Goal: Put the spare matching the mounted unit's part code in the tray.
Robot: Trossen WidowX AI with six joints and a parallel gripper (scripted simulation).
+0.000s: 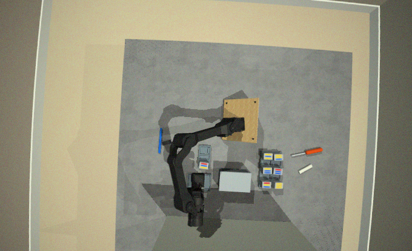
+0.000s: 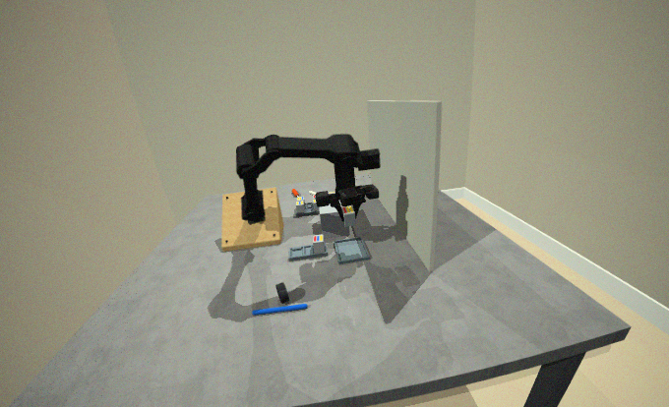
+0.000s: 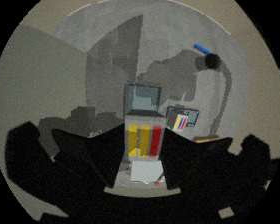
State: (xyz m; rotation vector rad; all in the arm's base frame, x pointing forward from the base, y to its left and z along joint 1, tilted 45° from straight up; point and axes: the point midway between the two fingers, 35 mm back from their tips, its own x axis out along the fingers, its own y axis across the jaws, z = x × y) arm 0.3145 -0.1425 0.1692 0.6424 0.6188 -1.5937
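My gripper tip is 11 cm above the shallow grey tray. Also, from my gripper tip: rack 14 cm behind, 4 cm to the left, 11 cm below; mounted unit 2 cm behind, 20 cm to the left, 6 cm below; tall pale panel 22 cm ahead, 16 cm to the left, 11 cm above.
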